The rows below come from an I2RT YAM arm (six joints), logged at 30 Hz.
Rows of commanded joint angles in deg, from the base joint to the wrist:
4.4 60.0 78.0 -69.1 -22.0 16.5
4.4 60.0 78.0 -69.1 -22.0 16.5
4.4 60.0 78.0 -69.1 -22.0 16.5
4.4 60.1 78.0 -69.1 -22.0 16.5
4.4 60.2 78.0 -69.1 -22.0 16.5
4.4 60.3 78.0 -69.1 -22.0 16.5
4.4 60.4 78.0 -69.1 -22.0 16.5
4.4 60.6 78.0 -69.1 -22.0 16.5
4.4 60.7 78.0 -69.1 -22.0 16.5
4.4 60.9 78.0 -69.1 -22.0 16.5
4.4 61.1 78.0 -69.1 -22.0 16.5
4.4 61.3 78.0 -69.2 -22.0 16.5
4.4 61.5 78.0 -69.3 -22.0 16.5
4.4 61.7 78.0 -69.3 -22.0 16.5
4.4 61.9 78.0 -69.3 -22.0 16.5
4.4 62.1 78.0 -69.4 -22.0 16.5
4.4 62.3 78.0 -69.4 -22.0 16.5
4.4 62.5 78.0 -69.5 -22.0 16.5
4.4 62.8 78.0 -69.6 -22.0 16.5
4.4 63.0 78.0 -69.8 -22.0 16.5
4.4 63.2 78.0 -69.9 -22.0 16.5
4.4 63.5 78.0 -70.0 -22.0 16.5
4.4 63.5 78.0 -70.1 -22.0 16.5
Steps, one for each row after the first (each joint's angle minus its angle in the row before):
0.0 0.0 0.0 0.0 0.0 0.0
0.0 0.0 0.0 0.0 0.0 0.0
0.0 0.1 0.0 0.0 0.0 0.0
0.0 0.1 0.0 0.0 0.0 0.0
0.0 0.1 0.0 0.0 0.0 0.0
0.0 0.1 0.0 0.0 0.0 0.0
0.0 0.2 0.0 0.0 0.0 0.0
0.0 0.1 0.0 0.0 0.0 0.0
0.0 0.2 0.0 0.0 0.0 0.0
0.0 0.2 0.0 0.0 0.0 0.0
0.0 0.2 0.0 -0.1 0.0 0.0
0.0 0.2 0.0 -0.1 0.0 0.0
0.0 0.2 0.0 0.0 0.0 0.0
0.0 0.2 0.0 0.0 0.0 0.0
0.0 0.2 0.0 -0.1 0.0 0.0
0.0 0.2 0.0 0.0 0.0 0.0
0.0 0.2 0.0 -0.1 0.0 0.0
0.0 0.3 0.0 -0.1 0.0 0.0
0.0 0.2 0.0 -0.2 0.0 0.0
0.0 0.2 0.0 -0.1 0.0 0.0
0.0 0.3 0.0 -0.1 0.0 0.0
0.0 0.0 0.0 -0.1 0.0 0.0

